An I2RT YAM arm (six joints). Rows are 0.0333 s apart.
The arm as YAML. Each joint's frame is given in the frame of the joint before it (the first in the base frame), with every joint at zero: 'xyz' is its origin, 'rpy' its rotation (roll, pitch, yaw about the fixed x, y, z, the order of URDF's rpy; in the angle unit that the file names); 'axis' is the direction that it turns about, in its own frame. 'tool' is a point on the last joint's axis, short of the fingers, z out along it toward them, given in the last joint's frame.
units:
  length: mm
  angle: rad
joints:
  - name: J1
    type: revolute
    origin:
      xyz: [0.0, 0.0, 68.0]
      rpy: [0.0, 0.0, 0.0]
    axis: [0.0, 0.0, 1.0]
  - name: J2
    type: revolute
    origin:
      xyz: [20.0, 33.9, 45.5]
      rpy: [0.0, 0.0, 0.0]
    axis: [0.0, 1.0, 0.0]
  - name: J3
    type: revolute
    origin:
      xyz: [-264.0, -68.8, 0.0]
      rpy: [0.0, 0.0, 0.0]
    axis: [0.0, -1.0, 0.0]
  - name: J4
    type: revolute
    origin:
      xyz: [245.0, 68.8, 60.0]
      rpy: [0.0, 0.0, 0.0]
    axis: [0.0, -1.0, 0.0]
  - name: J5
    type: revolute
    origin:
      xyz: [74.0, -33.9, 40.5]
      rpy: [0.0, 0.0, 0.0]
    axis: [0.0, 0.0, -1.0]
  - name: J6
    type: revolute
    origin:
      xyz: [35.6, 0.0, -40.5]
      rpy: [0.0, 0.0, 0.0]
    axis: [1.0, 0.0, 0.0]
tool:
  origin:
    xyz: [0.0, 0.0, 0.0]
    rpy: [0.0, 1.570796, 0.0]
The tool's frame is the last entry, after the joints.
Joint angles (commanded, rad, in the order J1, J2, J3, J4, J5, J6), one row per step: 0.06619, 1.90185, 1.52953, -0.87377, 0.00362, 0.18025; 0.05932, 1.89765, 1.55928, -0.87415, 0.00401, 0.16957; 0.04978, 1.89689, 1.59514, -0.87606, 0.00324, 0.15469; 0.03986, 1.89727, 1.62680, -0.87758, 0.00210, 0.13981; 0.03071, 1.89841, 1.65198, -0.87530, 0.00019, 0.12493; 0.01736, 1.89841, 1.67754, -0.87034, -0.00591, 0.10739; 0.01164, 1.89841, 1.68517, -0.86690, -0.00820, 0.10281; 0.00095, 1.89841, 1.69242, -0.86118, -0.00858, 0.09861; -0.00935, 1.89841, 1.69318, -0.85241, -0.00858, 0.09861; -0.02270, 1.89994, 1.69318, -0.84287, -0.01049, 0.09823; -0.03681, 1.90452, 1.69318, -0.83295, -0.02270, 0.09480; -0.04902, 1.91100, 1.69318, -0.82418, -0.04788, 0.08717; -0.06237, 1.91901, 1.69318, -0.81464, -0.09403, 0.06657; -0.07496, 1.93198, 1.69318, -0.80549, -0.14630, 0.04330; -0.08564, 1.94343, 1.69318, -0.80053, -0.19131, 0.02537; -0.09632, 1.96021, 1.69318, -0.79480, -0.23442, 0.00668
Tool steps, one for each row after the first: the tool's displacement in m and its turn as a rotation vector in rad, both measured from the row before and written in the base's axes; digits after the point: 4 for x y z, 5 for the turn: 0.0036, -0.0025, 0.0101, -0.00183, -0.03371, 0.00306; 0.0043, -0.0035, 0.0107, -0.00285, -0.03486, 0.00459; 0.0036, -0.0038, 0.0091, -0.00352, -0.02991, 0.00419; 0.0031, -0.0035, 0.0072, -0.00362, -0.02645, 0.00515; 0.0031, -0.0051, 0.0079, -0.00167, -0.03062, 0.00507; 0.0011, -0.0022, 0.0025, 0.00005, -0.01110, -0.00060; 0.0012, -0.0044, 0.0025, -0.00159, -0.01302, -0.00682; 0.0009, -0.0042, 0.0007, -0.00004, -0.00953, -0.01030; 0.0011, -0.0054, -0.0001, 0.00134, -0.00804, -0.01208; 0.0015, -0.0054, -0.0012, 0.00869, -0.00566, -0.00503; 0.0017, -0.0042, -0.0020, 0.01779, -0.00333, 0.00706; 0.0019, -0.0040, -0.0025, 0.02923, -0.00462, 0.02770; 0.0026, -0.0036, -0.0045, 0.03348, -0.00127, 0.03372; 0.0019, -0.0031, -0.0041, 0.03033, 0.00105, 0.02712; 0.0026, -0.0033, -0.0062, 0.02906, 0.00448, 0.02644
